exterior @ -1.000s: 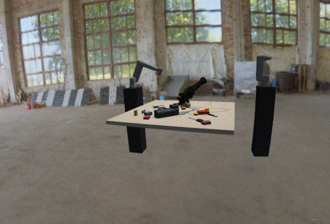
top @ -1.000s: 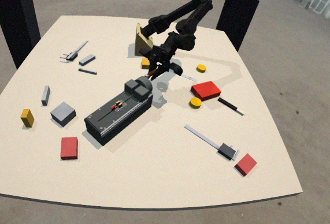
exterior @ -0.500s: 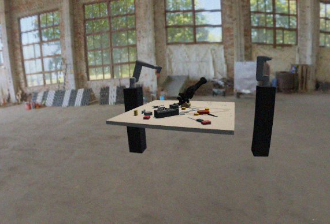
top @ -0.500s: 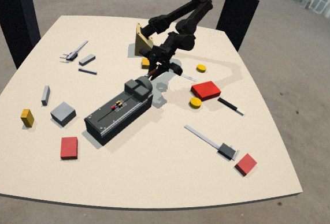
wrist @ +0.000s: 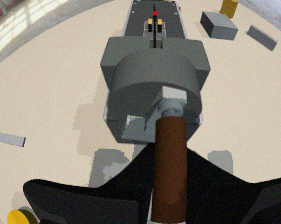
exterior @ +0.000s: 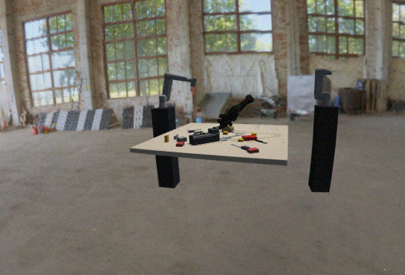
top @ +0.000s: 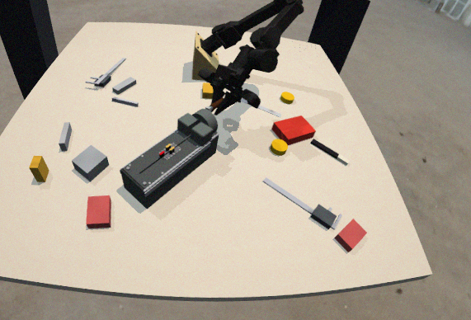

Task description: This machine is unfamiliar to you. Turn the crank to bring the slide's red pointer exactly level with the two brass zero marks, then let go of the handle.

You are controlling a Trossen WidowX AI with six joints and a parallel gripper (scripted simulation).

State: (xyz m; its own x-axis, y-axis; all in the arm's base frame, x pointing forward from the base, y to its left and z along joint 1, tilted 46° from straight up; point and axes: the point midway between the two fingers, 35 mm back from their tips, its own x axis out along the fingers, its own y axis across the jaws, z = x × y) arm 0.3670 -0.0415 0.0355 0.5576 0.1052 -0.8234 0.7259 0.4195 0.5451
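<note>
Right now the crank is 1 cm above my gripper tip. From my gripper tip the other things lie so: brown handle: 2 cm above, 1 cm to the left, 1 cm behind; grey bar: 20 cm to the left, 14 cm behind, 9 cm below; red pointer: 14 cm to the right, 13 cm ahead, 1 cm below.
</note>
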